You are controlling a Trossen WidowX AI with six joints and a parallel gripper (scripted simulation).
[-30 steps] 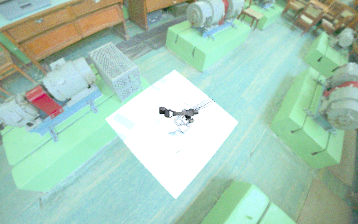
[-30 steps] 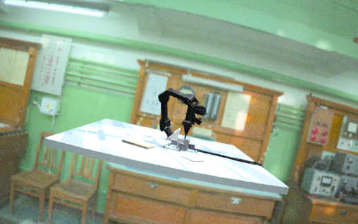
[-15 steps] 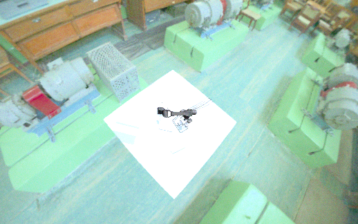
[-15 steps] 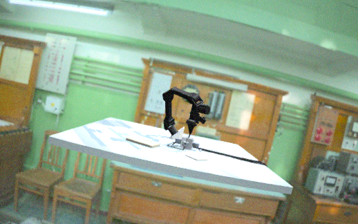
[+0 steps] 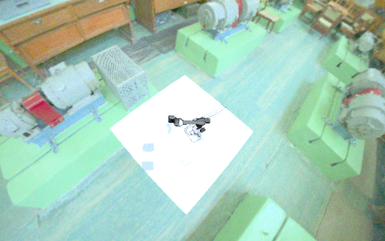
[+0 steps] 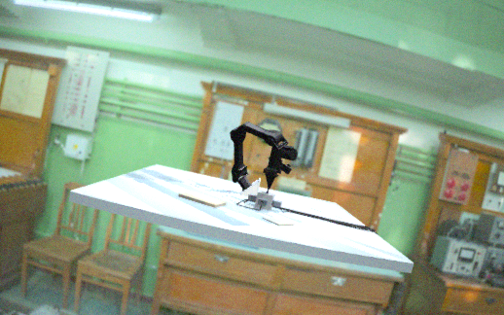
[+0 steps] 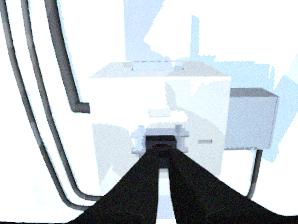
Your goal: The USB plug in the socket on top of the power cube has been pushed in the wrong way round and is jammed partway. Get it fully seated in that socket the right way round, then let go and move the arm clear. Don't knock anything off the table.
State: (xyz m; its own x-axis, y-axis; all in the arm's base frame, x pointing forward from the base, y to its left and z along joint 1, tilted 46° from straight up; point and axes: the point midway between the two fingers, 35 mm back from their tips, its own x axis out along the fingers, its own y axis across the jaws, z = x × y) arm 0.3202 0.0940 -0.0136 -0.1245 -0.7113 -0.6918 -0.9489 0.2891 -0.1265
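Right now the dark USB plug is 1 cm below my gripper tip. From my gripper tip the other things lie so: USB socket: 3 cm below, 1 cm to the right.
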